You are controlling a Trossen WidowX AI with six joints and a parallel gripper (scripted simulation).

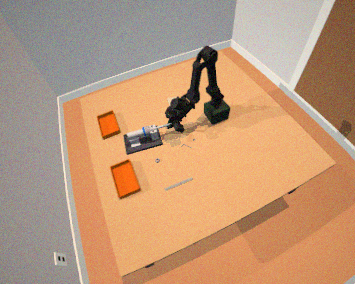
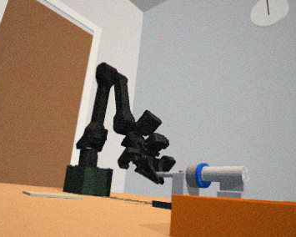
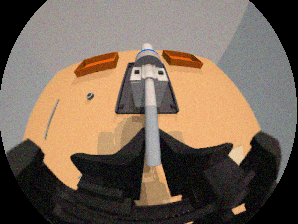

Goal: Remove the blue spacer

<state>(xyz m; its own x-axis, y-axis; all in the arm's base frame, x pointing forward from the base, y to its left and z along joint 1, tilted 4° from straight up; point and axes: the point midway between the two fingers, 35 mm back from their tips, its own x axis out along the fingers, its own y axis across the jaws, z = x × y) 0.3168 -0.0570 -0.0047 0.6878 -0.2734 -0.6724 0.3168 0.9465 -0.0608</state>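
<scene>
Right now my gripper tip is 50 mm short of the grey shaft, 20 mm to the left of it and 20 mm below it. Round my gripper tip: blue spacer: 130 mm ahead, 40 mm to the right, 20 mm above; then grey spacer: 120 mm ahead, 40 mm to the right, 20 mm above; then fixture: 160 mm ahead, 60 mm to the right, 10 mm below.
</scene>
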